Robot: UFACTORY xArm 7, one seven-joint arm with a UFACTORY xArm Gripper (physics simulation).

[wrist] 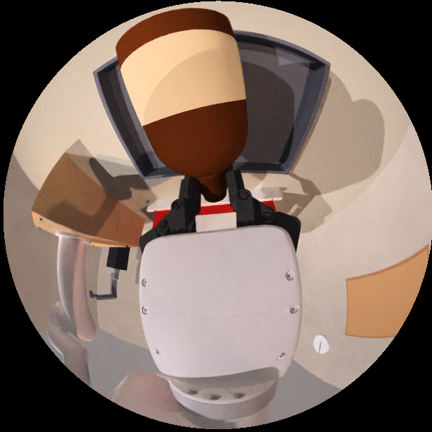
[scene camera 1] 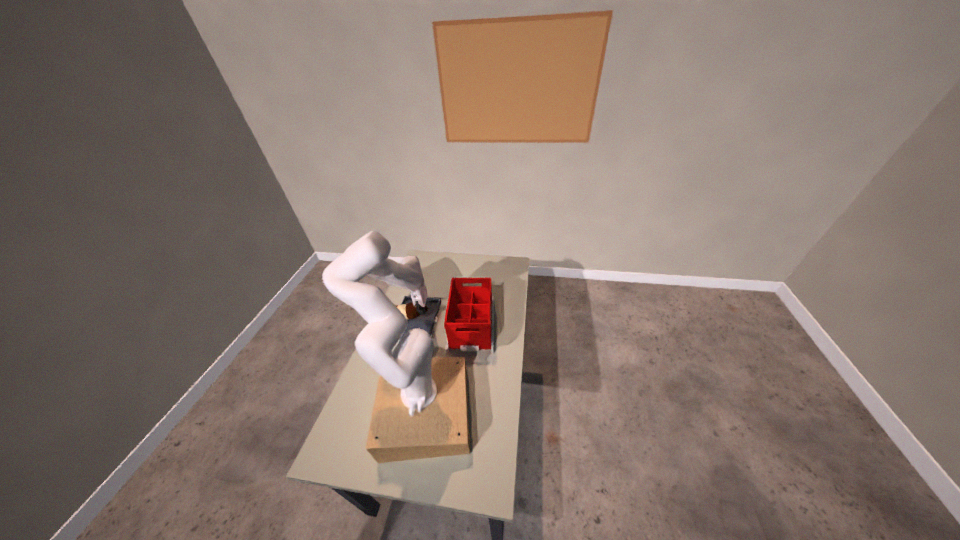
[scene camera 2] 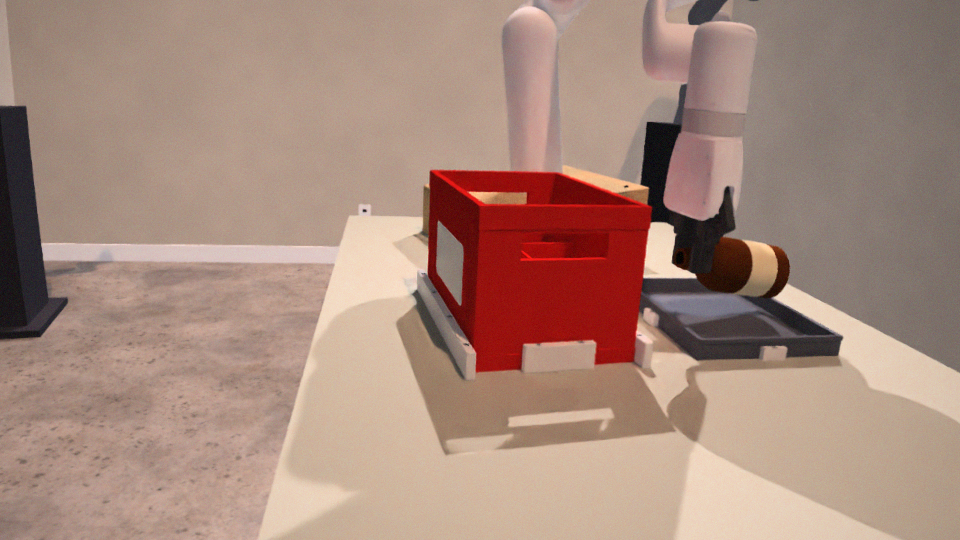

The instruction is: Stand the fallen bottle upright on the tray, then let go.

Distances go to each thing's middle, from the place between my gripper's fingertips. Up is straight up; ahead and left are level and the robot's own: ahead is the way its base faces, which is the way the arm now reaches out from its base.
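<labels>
Brown bottle (scene camera 2: 740, 267): my hand is 6 cm to the right of it.
</labels>
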